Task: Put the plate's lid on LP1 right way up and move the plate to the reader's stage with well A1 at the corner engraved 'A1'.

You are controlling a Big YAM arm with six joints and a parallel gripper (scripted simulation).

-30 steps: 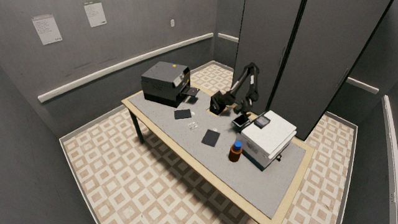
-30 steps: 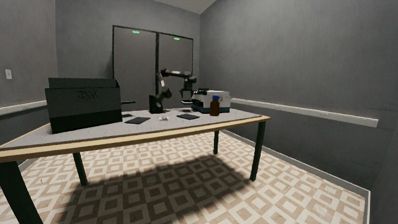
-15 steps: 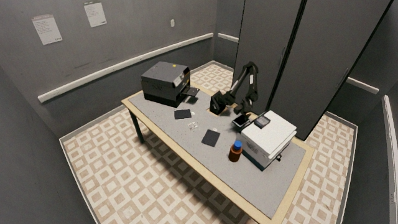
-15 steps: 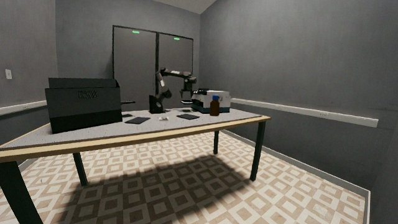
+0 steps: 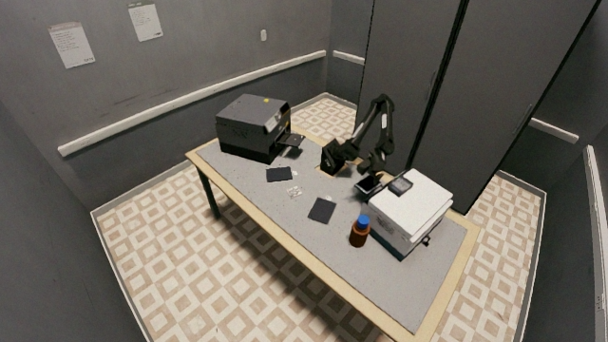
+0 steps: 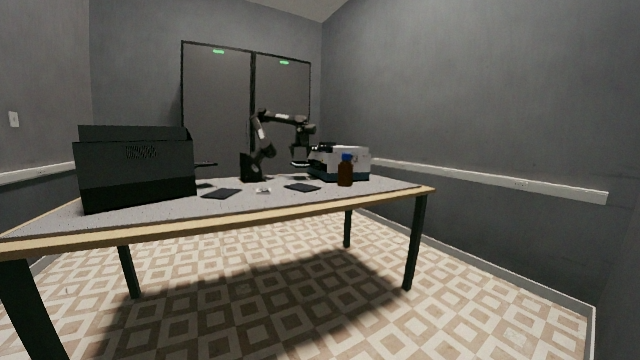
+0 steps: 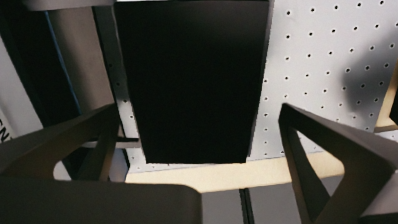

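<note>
Now: the dark lid 40 mm below my hand, 10 mm to the left of it and 10 mm behind it. From my hand the other things lie so: dark flat pad (250 mm ahead, 140 mm below, 130 mm to the right); then white multi-well plate (40 mm below, 10 mm to the left, 10 mm behind); then brown capped bottle (300 mm ahead, 120 mm to the left, 30 mm below).
</note>
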